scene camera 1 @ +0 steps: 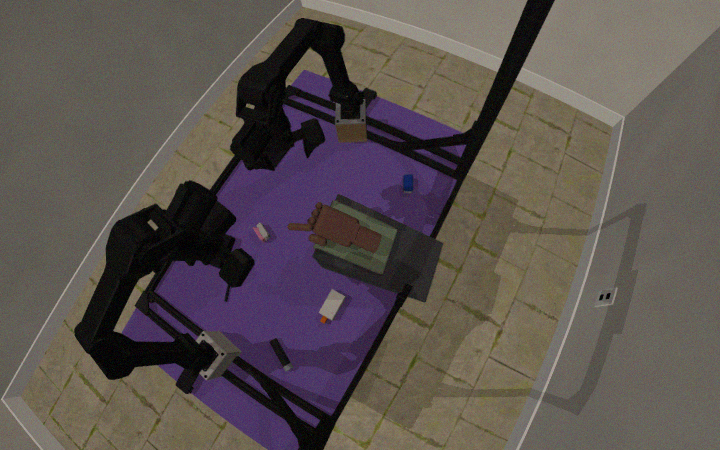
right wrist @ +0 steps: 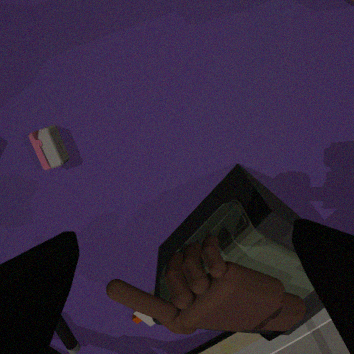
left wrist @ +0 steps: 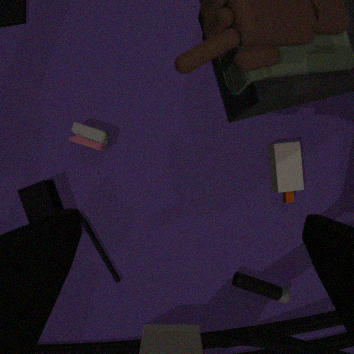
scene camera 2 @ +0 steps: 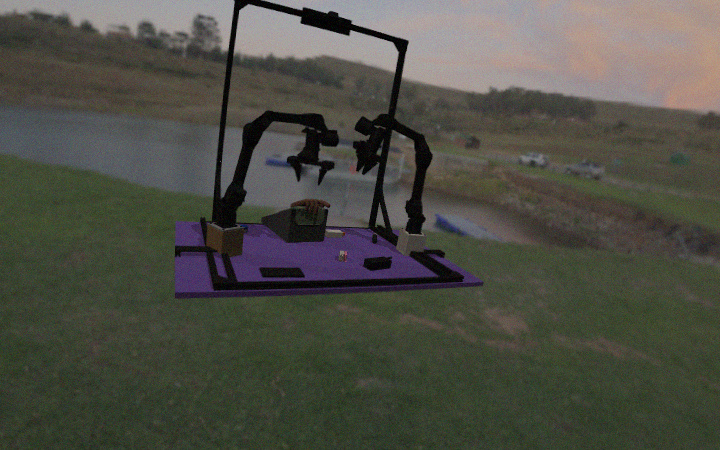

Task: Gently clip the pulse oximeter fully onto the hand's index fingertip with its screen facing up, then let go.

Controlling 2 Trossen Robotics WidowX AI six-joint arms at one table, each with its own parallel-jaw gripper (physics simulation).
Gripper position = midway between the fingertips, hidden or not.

Note:
The left gripper (scene camera 1: 236,246) is open and holds nothing. The right gripper (scene camera 1: 290,162) is open, with nothing in its grasp. Also in view: a pulse oximeter (right wrist: 47,143).
The pulse oximeter shows as well in the left wrist view (left wrist: 86,135). The left gripper shows as well in the left wrist view (left wrist: 194,223). The right gripper is seen too in the right wrist view (right wrist: 186,236) and in scene camera 2 (scene camera 2: 308,183).

